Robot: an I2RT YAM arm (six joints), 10 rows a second.
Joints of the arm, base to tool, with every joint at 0 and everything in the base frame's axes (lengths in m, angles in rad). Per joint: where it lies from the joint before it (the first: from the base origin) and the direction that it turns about. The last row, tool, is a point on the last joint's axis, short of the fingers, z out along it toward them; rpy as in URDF.
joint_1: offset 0 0 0.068 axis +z
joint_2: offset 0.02 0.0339 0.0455 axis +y
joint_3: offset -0.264 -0.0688 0 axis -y
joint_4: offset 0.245 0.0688 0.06 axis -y
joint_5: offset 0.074 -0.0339 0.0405 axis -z
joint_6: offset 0.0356 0 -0.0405 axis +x
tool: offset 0 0 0 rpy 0 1.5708 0
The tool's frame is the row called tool.
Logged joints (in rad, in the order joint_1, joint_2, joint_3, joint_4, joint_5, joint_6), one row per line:
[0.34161 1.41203 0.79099 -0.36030 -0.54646 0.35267]
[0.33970 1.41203 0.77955 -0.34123 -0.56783 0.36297]
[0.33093 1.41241 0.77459 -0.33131 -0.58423 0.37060]
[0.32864 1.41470 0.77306 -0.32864 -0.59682 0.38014]
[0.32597 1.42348 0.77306 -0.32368 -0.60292 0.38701]
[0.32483 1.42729 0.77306 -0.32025 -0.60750 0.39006]
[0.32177 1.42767 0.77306 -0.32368 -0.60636 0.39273]
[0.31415 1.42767 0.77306 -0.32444 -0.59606 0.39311]
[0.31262 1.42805 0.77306 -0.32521 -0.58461 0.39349]
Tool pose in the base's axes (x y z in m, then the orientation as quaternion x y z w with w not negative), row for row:
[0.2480 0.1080 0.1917 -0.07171 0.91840 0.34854 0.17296]
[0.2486 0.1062 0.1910 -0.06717 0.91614 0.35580 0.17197]
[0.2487 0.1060 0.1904 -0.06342 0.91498 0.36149 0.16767]
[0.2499 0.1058 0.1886 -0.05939 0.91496 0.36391 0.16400]
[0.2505 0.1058 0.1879 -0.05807 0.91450 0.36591 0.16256]
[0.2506 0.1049 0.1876 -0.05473 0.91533 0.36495 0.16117]
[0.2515 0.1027 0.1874 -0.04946 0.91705 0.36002 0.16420]
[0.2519 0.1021 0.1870 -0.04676 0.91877 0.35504 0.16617]
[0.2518 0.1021 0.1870 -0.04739 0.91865 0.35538 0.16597]
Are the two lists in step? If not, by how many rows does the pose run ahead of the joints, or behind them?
The pose runs 1 row ahead of the joints: the pose in row i belongs to the joints in row i + 1.
